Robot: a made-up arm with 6 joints.
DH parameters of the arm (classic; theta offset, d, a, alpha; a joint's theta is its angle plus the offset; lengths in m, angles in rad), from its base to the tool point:
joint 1: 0 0.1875 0 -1.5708
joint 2: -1.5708 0 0.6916 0
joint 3: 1.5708 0.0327 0 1.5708
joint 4: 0 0.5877 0 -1.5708
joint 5: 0 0 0 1.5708
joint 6: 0 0.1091 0 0
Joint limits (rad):
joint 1: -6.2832..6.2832
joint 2: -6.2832..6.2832
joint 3: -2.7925..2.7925
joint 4: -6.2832..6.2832
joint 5: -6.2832..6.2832
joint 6: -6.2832..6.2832
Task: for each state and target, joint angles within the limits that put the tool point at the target. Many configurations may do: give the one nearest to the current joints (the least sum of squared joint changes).
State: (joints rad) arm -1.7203 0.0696 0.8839 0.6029 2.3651 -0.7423
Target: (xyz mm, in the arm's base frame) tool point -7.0 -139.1 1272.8
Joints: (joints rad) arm -2.0706 -0.2382 0.7297 0.4380 2.4967 -0.7423
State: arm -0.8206 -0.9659 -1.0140 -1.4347 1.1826 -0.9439
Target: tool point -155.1 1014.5 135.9
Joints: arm -1.4867 -0.9820 -1.3728 -1.4881 1.2179 -0.9439
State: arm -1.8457 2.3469 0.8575 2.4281 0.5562 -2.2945
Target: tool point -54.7 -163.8 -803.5
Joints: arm -2.2286 2.2223 1.5589 2.4760 0.3669 -2.2945
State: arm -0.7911 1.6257 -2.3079 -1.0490 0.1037 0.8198
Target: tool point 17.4 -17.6 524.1
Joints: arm -0.8600 1.3967 -2.6708 -1.1087 0.3230 0.8198
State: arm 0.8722 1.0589 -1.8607 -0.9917 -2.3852 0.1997
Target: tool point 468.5 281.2 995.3
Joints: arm 0.3610 1.1149 -1.2042 -1.0398 -2.3800 0.1997
